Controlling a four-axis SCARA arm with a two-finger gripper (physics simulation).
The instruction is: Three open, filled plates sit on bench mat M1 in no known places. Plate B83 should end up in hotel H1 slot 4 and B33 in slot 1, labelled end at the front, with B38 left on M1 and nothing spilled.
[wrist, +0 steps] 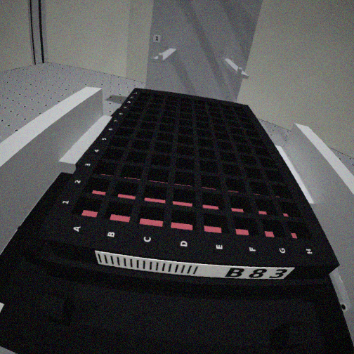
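Plate B83 (182, 167) fills the middle of the wrist view, its open wells upward. Pink liquid shows in the wells near its labelled end. The B83 label (195, 265) faces the camera. My gripper (196, 120) is shut on the plate, with one finger along each long side. Hotel H1 (205, 35) stands beyond the plate's far end, a grey upright panel with a small 1 mark, a left ledge (165, 55) and a right ledge (236, 67). Plates B33 and B38 cannot be made out. No spilled liquid shows on the plate's top.
A dark flat surface (175, 315) lies below the plate's labelled end; whether they touch cannot be told. A perforated grey bench top (47, 92) extends at the far left. Pale walls (85, 35) stand behind, with a dark vertical post (36, 30) at the upper left.
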